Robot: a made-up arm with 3 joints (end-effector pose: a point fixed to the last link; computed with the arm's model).
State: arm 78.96 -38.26 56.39
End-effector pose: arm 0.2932 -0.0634 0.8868 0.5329 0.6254 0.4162 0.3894
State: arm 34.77 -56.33 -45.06
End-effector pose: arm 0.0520 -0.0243 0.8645 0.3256 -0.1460 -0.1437 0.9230
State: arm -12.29 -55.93 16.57
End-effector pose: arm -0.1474 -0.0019 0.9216 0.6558 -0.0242 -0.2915 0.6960
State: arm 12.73 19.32 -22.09
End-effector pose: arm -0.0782 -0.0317 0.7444 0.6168 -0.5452 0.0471 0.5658
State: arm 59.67 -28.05 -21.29
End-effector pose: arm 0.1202 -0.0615 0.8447 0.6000 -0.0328 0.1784 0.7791
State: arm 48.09 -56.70 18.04
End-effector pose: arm 0.1163 -0.0859 0.9235 0.5795 0.3220 0.0968 0.7423
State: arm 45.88 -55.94 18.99
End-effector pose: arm 0.1056 -0.0904 0.9226 0.5913 0.3129 0.0887 0.7379
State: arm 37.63 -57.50 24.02
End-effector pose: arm 0.0725 -0.0991 0.9270 0.6217 0.3079 0.0385 0.7191
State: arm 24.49 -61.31 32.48
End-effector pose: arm 0.0211 -0.1038 0.9348 0.6711 0.3011 -0.0435 0.6761
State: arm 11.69 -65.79 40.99
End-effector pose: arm -0.0275 -0.0995 0.9412 0.7226 0.2880 -0.1194 0.6170
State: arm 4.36 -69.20 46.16
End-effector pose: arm -0.0528 -0.0937 0.9447 0.7530 0.2798 -0.1627 0.5730
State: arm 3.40 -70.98 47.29
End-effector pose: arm -0.0525 -0.0933 0.9464 0.7563 0.2865 -0.1754 0.5614
